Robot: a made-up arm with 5 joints.
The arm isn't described. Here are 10 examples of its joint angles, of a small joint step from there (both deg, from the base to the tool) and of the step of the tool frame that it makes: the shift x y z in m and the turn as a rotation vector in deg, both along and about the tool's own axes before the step.
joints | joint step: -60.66 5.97 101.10 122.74 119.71 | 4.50 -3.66 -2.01 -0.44 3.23
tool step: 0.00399 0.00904 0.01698 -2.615 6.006 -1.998
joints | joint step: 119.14 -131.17 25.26 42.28 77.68 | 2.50 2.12 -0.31 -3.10 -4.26
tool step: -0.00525 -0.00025 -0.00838 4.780 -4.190 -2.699
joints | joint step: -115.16 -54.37 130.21 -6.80 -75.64 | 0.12 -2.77 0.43 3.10 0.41
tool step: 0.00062 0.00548 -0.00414 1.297 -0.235 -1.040
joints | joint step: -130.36 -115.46 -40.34 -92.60 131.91 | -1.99 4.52 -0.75 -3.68 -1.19
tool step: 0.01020 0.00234 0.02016 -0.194 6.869 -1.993
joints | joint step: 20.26 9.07 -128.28 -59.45 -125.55 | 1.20 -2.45 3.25 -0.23 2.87
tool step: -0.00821 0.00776 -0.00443 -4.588 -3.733 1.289
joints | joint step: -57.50 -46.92 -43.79 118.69 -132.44 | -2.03 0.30 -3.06 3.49 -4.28
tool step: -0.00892 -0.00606 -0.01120 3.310 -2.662 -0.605
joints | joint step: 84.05 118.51 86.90 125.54 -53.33 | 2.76 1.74 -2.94 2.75 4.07
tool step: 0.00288 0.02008 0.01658 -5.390 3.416 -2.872
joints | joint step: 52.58 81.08 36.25 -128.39 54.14 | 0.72 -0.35 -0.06 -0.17 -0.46
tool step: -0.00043 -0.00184 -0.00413 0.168 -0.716 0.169
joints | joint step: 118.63 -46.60 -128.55 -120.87 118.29 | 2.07 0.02 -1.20 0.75 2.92
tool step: 0.00371 -0.00072 0.00987 -1.143 2.088 1.005
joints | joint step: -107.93 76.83 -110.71 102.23 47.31 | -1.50 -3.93 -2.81 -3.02 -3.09
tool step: 0.00143 0.00344 0.00245 -1.300 0.319 0.765
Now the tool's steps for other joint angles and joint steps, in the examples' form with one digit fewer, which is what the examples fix.
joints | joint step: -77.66 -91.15 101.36 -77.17 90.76 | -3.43 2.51 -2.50 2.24 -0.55
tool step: -0.0016 -0.0099 -0.0068 -0.46 -0.24 4.71
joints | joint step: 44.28 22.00 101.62 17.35 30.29 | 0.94 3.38 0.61 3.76 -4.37
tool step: 0.0098 -0.0106 0.0038 3.23 6.76 1.97
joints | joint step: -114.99 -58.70 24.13 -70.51 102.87 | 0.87 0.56 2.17 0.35 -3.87
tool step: 0.0000 -0.0077 -0.0028 2.63 0.57 1.13
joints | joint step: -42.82 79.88 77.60 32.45 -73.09 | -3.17 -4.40 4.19 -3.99 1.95
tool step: 0.0066 -0.0073 -0.0055 -1.50 -3.54 7.72
